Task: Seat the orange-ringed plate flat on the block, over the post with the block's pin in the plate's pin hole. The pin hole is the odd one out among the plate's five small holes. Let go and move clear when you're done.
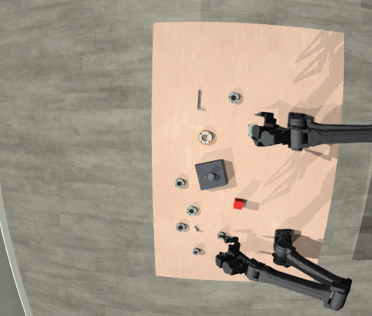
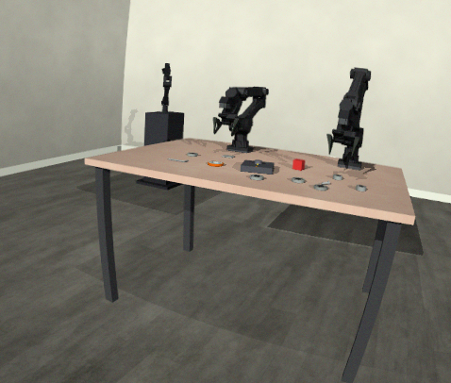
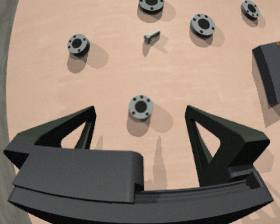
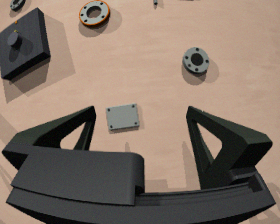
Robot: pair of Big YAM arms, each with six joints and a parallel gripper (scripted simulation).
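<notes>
The dark block lies 26 cm to the left of my right hand, 21 cm ahead of it and 9 cm below it. From my right hand the other things lie so: grey square plate (11 cm below, 3 cm to the left); then red cube (39 cm to the left, 9 cm below, 4 cm ahead).
</notes>
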